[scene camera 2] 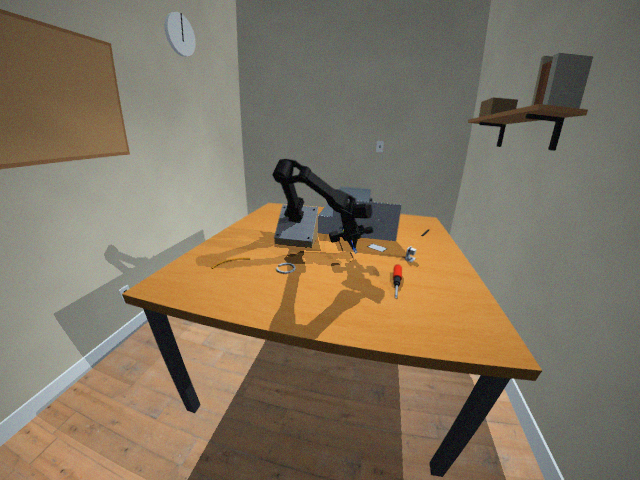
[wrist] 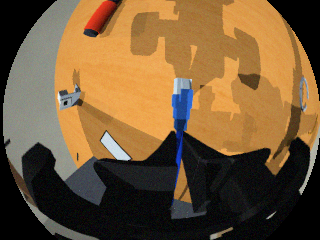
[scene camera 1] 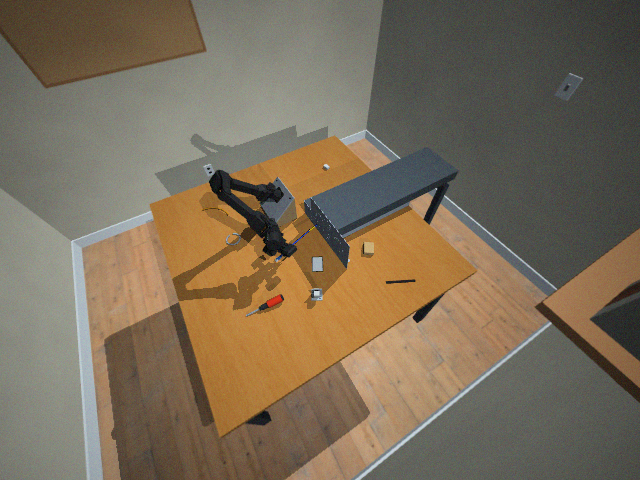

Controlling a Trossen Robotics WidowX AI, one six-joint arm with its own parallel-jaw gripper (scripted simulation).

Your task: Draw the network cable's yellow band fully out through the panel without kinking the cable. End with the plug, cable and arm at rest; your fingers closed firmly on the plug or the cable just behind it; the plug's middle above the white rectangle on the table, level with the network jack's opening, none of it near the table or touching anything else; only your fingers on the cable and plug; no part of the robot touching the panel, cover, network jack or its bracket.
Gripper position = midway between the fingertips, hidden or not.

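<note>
Here is my gripper (wrist: 176,134). I see a plug (wrist: 182,99) too.
</note>
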